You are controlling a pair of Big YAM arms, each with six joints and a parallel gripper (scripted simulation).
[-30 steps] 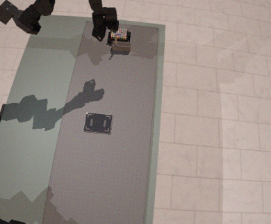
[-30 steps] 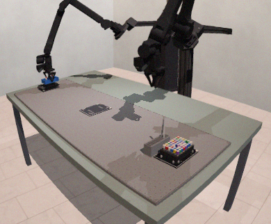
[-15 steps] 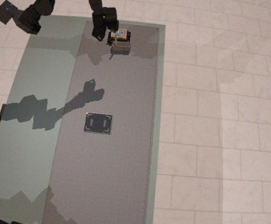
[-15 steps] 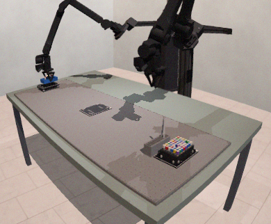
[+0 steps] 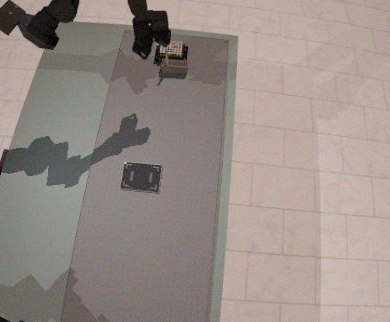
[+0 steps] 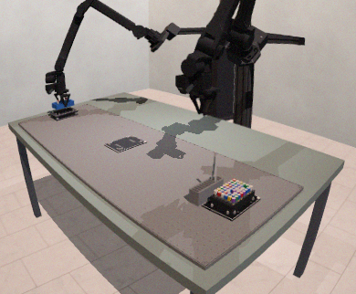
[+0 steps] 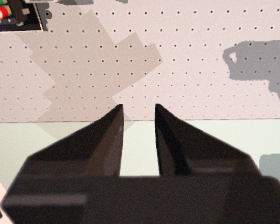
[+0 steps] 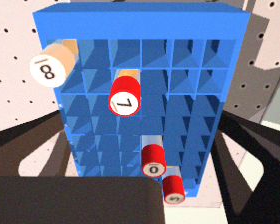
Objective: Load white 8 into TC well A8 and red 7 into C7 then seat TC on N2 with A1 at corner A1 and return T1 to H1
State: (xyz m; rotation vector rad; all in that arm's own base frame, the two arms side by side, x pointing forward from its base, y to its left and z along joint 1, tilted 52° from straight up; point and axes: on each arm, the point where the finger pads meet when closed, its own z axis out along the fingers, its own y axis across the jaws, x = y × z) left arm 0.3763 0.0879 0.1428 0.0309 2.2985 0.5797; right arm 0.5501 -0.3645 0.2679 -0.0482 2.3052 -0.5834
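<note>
The raised nest is 10 mm to the right of my right hand and 60 mm below it. From my right hand the other things lie so: holder (130 mm behind, 1220 mm to the left, 70 mm below); tube carrier (right at my right hand).
</note>
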